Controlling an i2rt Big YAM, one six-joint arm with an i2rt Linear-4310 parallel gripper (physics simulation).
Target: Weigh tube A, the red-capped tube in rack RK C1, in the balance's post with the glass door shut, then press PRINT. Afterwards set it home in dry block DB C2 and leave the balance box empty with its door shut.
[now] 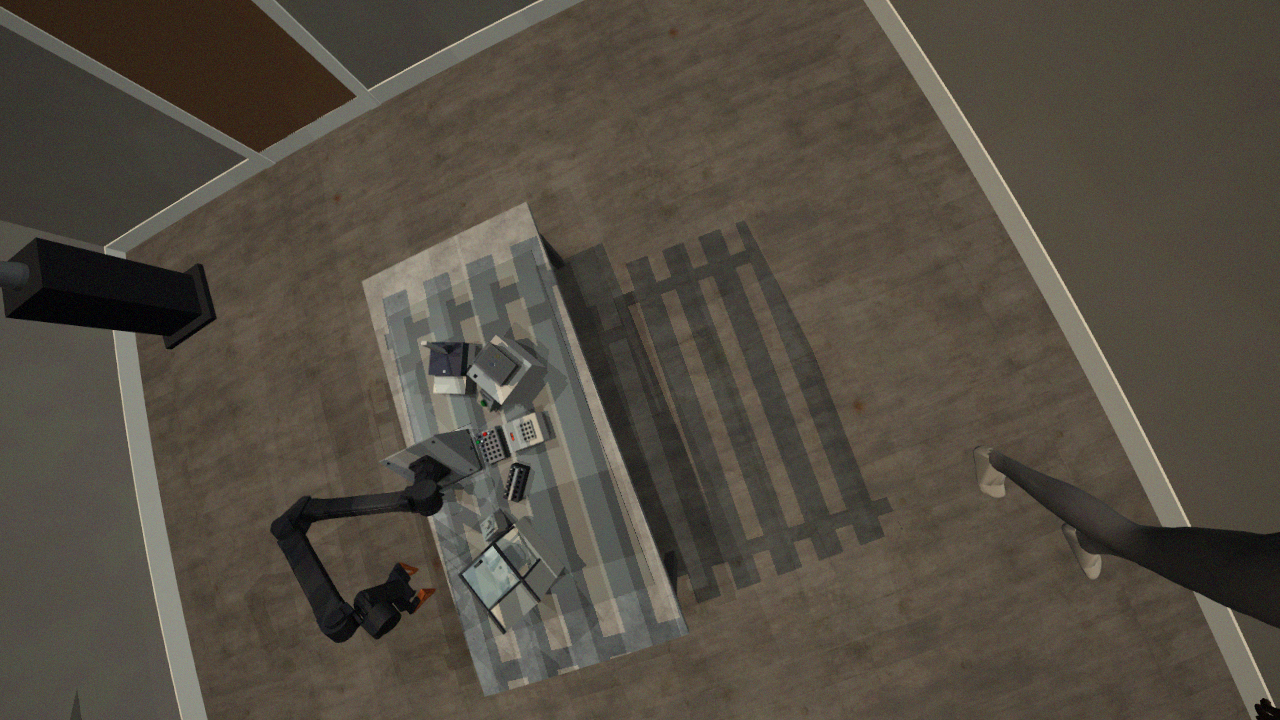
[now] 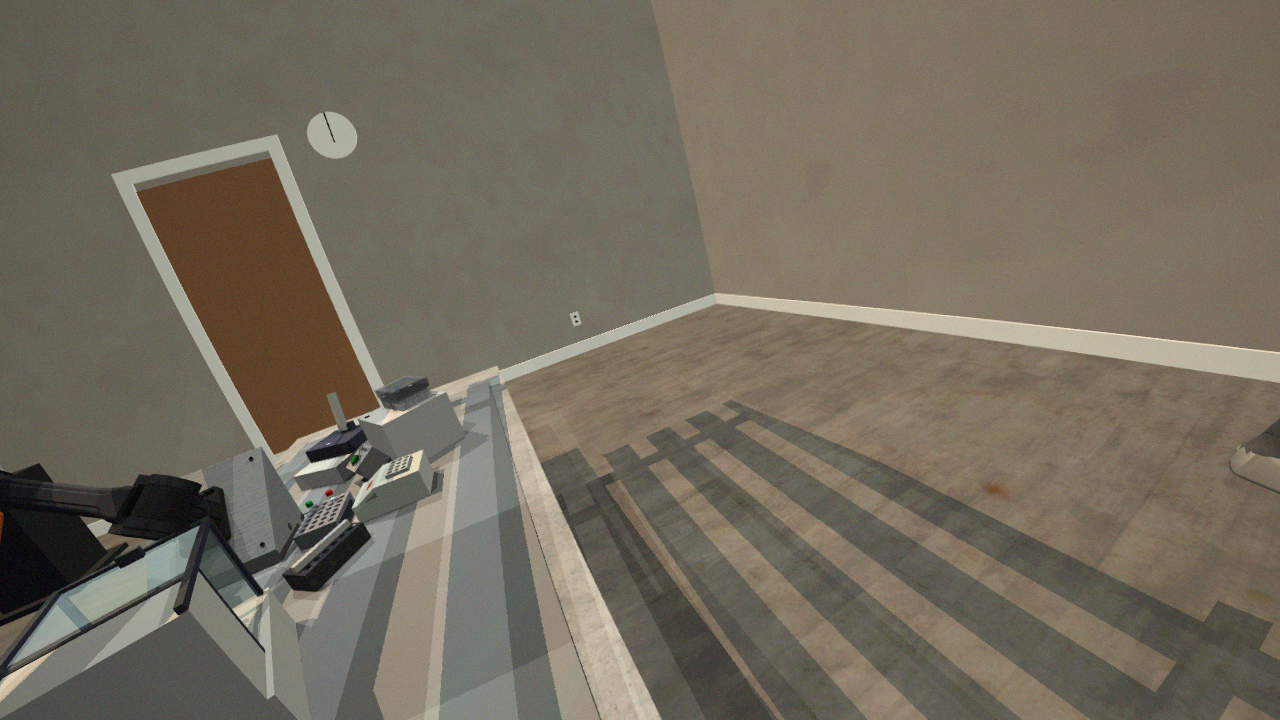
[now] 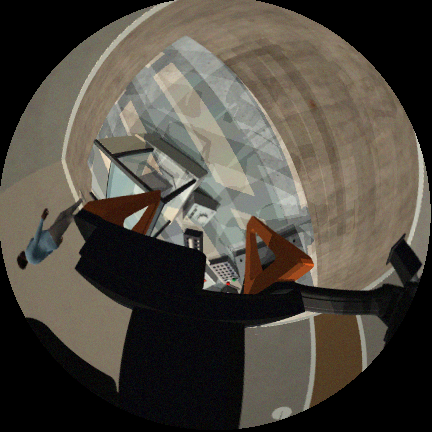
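Where they show: gripper, between the fingertips: [image 1: 425,580] [image 3: 205,207]; arm's base, origin of its link: [image 1: 430,467].
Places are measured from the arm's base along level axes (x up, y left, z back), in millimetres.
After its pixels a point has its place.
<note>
My gripper [image 1: 425,579] {y -336, x 147, z 46 mm} [image 3: 205,207] {y -336, x 147, z 46 mm} is open and empty, held beyond the table's long edge, beside the balance. The balance box [image 3: 140,170] {y -452, x 73, z -58 mm}, with dark-framed glass, stands near the table's end; whether its door is shut is unclear. A small white unit with a round dial [image 1: 492,525] {y -293, x -39, z -109 mm} [image 3: 201,213] {y -290, x -37, z -80 mm} stands beside it. A small red cap [image 1: 485,435] {y 18, x -53, z -217 mm} [image 2: 328,492] {y 18, x -53, z -218 mm} [image 3: 228,283] {y 24, x -52, z -212 mm} shows at the edge of a grey grid rack [image 1: 492,445] {y -26, x -77, z -213 mm} [image 2: 324,522] {y -75, x -76, z -214 mm} [image 3: 223,270] {y -37, x -78, z -201 mm}, near a green one. A white block with a grid top [image 1: 528,430] {y -44, x -36, z -389 mm} [image 2: 393,486] {y -96, x -57, z -365 mm} is beside that rack; labels are unreadable.
A long black rack [image 1: 516,481] {y -191, x -70, z -247 mm} [image 2: 328,555] {y -227, x -72, z -248 mm} [image 3: 193,241] {y -217, x -70, z -204 mm} lies between the grid rack and the balance. An upright grey panel [image 1: 460,447] {y 18, x -25, z -123 mm} [image 2: 250,501] {y 0, x 3, z -89 mm} stands by the arm base. A large grey device [image 1: 503,368] {y 170, x 84, z -456 mm} [image 2: 416,434] {y 102, x -34, z -426 mm} and a dark-lidded device [image 1: 447,360] {y 344, x -26, z -211 mm} stand farther along. A person [image 1: 1074,510] [image 3: 42,245] is on the floor.
</note>
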